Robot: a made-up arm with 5 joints. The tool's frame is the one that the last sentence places.
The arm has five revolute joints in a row. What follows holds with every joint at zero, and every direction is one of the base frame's.
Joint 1 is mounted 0.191 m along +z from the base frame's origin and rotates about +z.
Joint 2 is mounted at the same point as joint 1 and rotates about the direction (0, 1, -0.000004).
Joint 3 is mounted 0.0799 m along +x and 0.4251 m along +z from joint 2 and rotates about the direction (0, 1, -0.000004).
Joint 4 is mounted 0.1 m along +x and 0.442 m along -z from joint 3 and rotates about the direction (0, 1, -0.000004).
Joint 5 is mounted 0.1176 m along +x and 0.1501 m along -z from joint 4 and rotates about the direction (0, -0.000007, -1).
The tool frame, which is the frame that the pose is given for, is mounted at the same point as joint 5; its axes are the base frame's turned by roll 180, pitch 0 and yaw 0 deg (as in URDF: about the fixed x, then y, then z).
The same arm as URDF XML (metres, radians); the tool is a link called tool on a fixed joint. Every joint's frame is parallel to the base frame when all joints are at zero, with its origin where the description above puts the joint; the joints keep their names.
<robot name="arm">
<link name="base"/>
<link name="link1"/>
<link name="link2"/>
<link name="link3"/>
<link name="link4"/>
<link name="link5"/>
<link name="tool"/>
<joint name="joint 1" type="continuous"><parent link="base"/><child link="link1"/><origin xyz="0 0 0.191"/><axis xyz="0 0 1"/></joint>
<joint name="joint 2" type="continuous"><parent link="link1"/><child link="link2"/><origin xyz="0 0 0"/><axis xyz="0 1 0"/></joint>
<joint name="joint 3" type="continuous"><parent link="link2"/><child link="link3"/><origin xyz="0.0799 0 0.4251"/><axis xyz="0 1 0"/></joint>
<joint name="joint 4" type="continuous"><parent link="link3"/><child link="link4"/><origin xyz="0.1 0 -0.442"/><axis xyz="0 1 0"/></joint>
<joint name="joint 5" type="continuous"><parent link="link4"/><child link="link5"/><origin xyz="0.1176 0 -0.1501"/><axis xyz="0 0 -1"/></joint>
<joint name="tool_joint" type="fixed"><parent link="link5"/><child link="tool"/><origin xyz="0 0 0" rpy="3.1416 0 0"/></joint>
</robot>

